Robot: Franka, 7 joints.
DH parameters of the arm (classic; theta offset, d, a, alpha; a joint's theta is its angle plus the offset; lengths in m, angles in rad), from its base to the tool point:
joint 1: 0 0.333 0 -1.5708
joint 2: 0 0 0 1.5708
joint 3: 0 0.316 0.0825 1.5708
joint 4: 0 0 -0.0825 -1.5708
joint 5: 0 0.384 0 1.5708
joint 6: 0 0 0.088 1.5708
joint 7: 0 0.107 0 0
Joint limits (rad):
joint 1: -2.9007..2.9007
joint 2: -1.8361..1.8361
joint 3: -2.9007..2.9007
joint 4: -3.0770..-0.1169
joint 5: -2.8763..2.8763
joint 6: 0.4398..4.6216
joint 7: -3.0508..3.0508
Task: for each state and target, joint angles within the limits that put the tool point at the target. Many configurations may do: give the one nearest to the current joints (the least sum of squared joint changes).
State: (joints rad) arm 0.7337 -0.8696 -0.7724 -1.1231 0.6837 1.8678 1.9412
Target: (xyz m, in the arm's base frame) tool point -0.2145 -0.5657 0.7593
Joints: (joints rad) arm 0.4497 -1.3570 -1.0147 -1.1535 0.6297 1.7135 1.9412
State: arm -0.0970 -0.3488 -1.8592 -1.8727 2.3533 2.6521 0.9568
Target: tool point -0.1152 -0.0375 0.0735
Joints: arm -0.3612 -0.5815 -2.5810 -2.9120 2.3253 3.0129 0.9568
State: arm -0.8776 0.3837 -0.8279 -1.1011 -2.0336 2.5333 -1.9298
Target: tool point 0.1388 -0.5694 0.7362
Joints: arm -0.7246 -0.0348 -0.6604 -1.5512 -2.0843 2.7878 -1.9298
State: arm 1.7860 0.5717 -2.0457 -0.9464 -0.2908 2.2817 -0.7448
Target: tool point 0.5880 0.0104 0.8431
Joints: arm 1.2143 0.5864 -1.7503 -1.2550 -0.2839 2.3528 -0.7448
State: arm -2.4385 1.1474 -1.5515 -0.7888 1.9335 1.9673 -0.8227
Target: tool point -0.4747 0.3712 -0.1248
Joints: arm -2.9007 1.8361 -0.9823 -1.4345 2.0174 2.2658 -0.8227
